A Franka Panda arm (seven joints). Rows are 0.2 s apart.
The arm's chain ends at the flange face. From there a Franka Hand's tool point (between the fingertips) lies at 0.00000 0.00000 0.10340 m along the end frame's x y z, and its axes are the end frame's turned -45 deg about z.
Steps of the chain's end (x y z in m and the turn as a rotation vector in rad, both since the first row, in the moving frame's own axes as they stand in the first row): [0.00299, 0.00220, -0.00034, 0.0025, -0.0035, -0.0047]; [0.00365, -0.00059, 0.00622, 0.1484, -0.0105, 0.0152]
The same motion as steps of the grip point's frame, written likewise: [0.00048, 0.00323, -0.00034, 0.0042, -0.0007, -0.0047]; [0.01313, -0.00933, 0.00508, 0.1124, 0.0975, 0.0152]
